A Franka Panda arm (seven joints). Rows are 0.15 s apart.
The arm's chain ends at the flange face. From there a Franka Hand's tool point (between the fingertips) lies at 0.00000 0.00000 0.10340 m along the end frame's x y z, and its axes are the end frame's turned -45 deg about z.
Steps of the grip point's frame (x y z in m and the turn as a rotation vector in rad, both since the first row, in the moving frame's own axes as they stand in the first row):
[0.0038 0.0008 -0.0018 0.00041 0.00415 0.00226]
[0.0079 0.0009 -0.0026 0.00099 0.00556 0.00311]
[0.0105 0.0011 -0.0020 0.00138 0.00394 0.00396]
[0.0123 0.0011 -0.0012 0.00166 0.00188 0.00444]
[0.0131 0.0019 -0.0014 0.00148 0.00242 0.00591]
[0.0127 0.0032 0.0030 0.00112 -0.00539 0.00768]
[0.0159 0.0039 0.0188 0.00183 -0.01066 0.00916]
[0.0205 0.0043 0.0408 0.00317 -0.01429 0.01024]
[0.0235 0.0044 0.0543 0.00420 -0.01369 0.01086]
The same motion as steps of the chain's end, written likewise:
[0.0030 -0.0018 -0.0018 0.00322 0.00264 0.00226]
[0.0059 -0.0045 -0.0026 0.00463 0.00323 0.00311]
[0.0080 -0.0063 -0.0020 0.00376 0.00181 0.00396]
[0.0095 -0.0077 -0.0012 0.00250 0.00016 0.00444]
[0.0105 -0.0076 -0.0014 0.00276 0.00066 0.00591]
[0.0117 -0.0070 0.0030 -0.00302 -0.00460 0.00768]
[0.0149 -0.0091 0.0188 -0.00624 -0.00883 0.00916]
[0.0188 -0.0123 0.0408 -0.00786 -0.01235 0.01024]
[0.0210 -0.0142 0.0543 -0.00671 -0.01265 0.01086]

